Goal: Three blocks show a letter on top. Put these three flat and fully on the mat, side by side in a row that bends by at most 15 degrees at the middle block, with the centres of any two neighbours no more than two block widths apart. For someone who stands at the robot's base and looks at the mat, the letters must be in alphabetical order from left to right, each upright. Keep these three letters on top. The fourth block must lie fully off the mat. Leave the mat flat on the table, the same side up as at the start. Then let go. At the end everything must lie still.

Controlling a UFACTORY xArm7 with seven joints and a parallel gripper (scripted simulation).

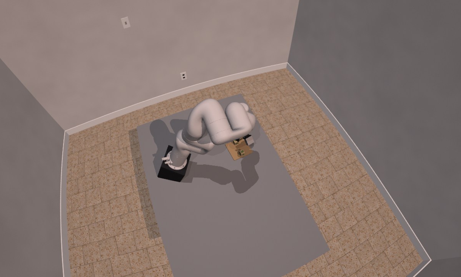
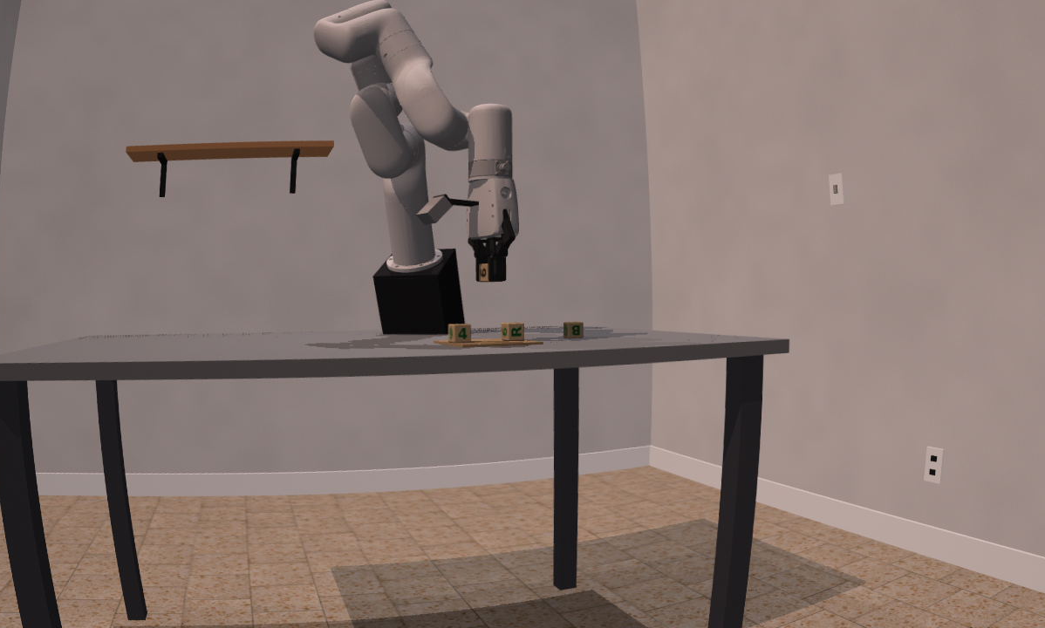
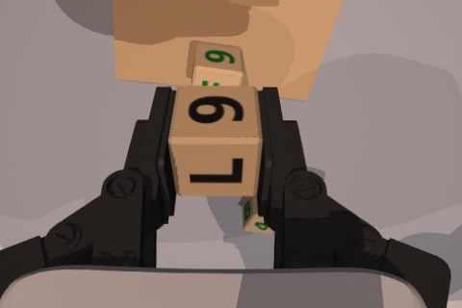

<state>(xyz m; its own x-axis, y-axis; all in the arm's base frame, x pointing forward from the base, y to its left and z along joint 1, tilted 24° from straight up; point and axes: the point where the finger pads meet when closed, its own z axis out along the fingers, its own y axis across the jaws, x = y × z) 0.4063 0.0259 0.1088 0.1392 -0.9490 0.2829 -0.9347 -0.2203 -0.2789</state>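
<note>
Right now the mat is 12 cm below my hand, 1 cm to the right of it and 1 cm behind it. From my hand the other things lie so: wooden block (1 cm below).
</note>
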